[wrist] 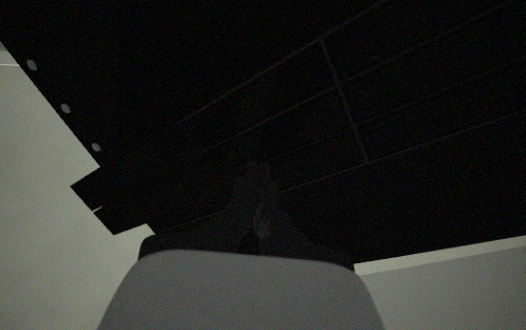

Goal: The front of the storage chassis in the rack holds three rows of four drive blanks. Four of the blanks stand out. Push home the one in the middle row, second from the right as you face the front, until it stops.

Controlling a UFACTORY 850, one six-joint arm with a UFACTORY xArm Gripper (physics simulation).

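The chassis front is very dark and runs slanting across the wrist view, with faint thin lines marking the edges of its rows and one divider between columns. The single drive blanks, and which of them stand out, cannot be told apart in the dark. My gripper is shut and empty, its dark fingers together in the lower middle of the view. The tips are in front of the lower rows of the chassis front; whether they touch it cannot be told.
A dark rack post with several round holes runs down the left side. Below it a dark stepped bracket sticks out against the pale wall. A pale edge lies under the dark front at the lower right.
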